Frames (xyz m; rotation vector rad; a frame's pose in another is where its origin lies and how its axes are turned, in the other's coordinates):
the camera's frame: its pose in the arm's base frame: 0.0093 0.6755 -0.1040 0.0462 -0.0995 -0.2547
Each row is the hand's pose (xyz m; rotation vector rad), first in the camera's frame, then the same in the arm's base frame.
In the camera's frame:
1: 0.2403 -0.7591 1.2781 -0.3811 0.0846 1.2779
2: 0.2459 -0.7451 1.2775 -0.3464 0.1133 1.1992
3: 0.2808 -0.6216 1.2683 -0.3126 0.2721 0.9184
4: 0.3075 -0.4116 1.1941 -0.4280 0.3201 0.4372
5: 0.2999 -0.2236 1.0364 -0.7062 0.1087 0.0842
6: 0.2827 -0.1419 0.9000 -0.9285 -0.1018 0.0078
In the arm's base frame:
1: -0.0815 -0.1615 1.1445 -0.3807 0.0183 1.0064
2: -0.0725 -0.1494 1.1452 -0.3397 0.0417 0.9297
3: -0.0072 -0.0385 1.1465 -0.2730 0.1935 0.6551
4: 0.0785 0.1602 1.0874 -0.3570 0.2633 0.1736
5: 0.1345 0.3490 0.9409 -0.6442 0.1003 -0.1915
6: 0.1525 0.4369 0.8085 -0.8903 -0.0750 -0.2758

